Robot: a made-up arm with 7 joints.
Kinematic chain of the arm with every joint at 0, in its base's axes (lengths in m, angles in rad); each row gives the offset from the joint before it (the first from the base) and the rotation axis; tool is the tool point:
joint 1: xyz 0 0 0.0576 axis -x
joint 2: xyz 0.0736 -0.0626 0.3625 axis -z
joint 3: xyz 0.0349 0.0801 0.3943 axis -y
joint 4: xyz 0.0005 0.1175 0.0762 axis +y
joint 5: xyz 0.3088 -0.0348 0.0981 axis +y
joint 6: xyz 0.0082 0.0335 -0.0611 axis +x
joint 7: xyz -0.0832 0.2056 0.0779 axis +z
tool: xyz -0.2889 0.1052 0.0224
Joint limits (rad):
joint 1: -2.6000..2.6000
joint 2: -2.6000..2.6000
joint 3: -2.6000..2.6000
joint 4: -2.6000..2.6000
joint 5: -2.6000..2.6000
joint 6: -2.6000..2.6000
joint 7: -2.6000..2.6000
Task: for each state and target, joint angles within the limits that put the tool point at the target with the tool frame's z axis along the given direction. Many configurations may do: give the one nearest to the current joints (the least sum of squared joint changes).
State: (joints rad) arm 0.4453 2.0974 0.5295 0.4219 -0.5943 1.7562 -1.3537
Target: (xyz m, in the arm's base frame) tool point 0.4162 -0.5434 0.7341 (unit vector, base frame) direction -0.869 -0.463 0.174
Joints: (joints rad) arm 0.2235 1.6173 -0.2158 1.2068 0.0223 1.0072 -1.6473
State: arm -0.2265 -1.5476 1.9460 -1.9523 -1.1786 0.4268 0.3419
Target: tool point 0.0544 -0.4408 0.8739 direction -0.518 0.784 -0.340
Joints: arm -0.1577 -2.4095 1.6521 -1.6223 -0.9513 0.1912 1.0062
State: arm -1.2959 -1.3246 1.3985 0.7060 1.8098 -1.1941 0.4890
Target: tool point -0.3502 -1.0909 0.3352 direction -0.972 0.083 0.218
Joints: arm -0.7110 -1.4176 1.7139 0.0638 2.1057 -1.4468 0.1206
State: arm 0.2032 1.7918 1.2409 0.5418 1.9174 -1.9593 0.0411
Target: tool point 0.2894 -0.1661 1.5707 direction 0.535 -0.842 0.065
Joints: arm 0.0695 2.5980 1.1077 0.5340 2.4378 -1.5929 0.0090
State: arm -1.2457 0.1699 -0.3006 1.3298 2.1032 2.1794 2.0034
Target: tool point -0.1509 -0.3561 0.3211 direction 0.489 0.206 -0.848
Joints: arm -1.1610 -0.0940 -0.9746 2.1118 2.5220 2.3111 1.6379
